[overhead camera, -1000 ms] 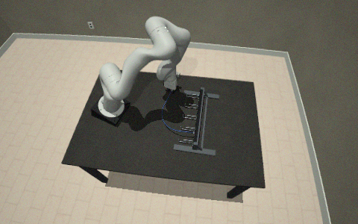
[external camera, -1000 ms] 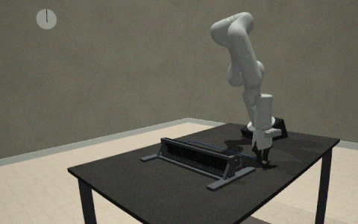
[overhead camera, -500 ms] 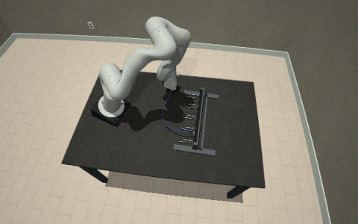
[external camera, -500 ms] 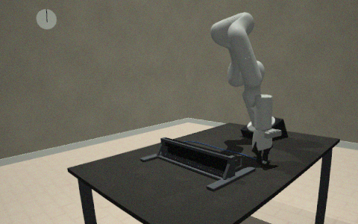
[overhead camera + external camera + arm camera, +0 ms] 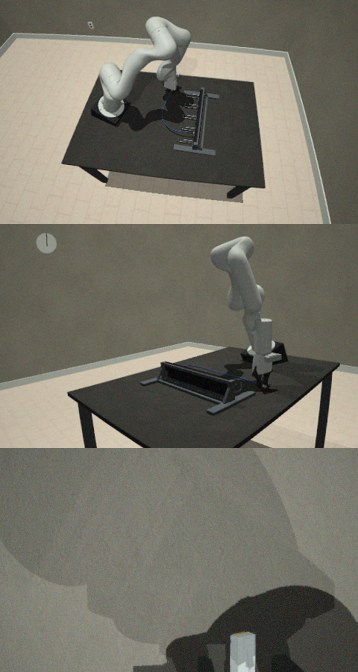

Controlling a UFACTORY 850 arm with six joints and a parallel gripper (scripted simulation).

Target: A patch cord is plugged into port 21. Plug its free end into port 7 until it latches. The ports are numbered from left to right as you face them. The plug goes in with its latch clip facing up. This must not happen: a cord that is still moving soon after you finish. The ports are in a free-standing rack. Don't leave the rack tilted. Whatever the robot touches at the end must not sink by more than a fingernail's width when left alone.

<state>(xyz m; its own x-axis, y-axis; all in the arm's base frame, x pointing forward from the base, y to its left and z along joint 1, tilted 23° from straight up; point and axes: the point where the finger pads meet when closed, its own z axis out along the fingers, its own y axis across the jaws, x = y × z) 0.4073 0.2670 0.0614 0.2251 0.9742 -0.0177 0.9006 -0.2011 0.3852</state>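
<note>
My gripper is now 2 cm to the right of the plug and 1 cm above it.
</note>
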